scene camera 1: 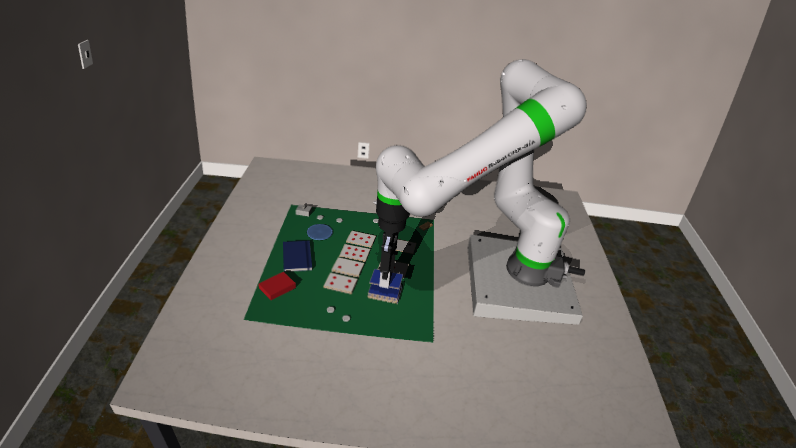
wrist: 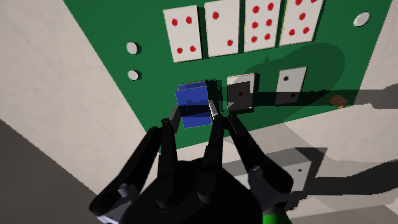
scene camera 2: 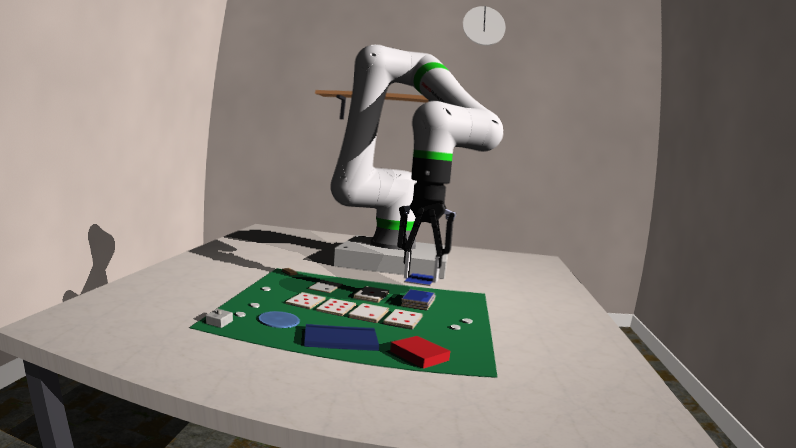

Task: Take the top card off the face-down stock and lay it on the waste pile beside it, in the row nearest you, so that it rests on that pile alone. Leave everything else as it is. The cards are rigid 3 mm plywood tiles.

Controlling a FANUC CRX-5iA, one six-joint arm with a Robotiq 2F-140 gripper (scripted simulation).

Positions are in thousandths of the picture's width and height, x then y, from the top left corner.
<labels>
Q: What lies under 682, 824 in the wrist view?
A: My gripper.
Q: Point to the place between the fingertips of my gripper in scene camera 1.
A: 486, 622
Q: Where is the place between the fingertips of my gripper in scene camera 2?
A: At 528, 624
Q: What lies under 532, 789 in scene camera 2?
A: A red box.
</labels>
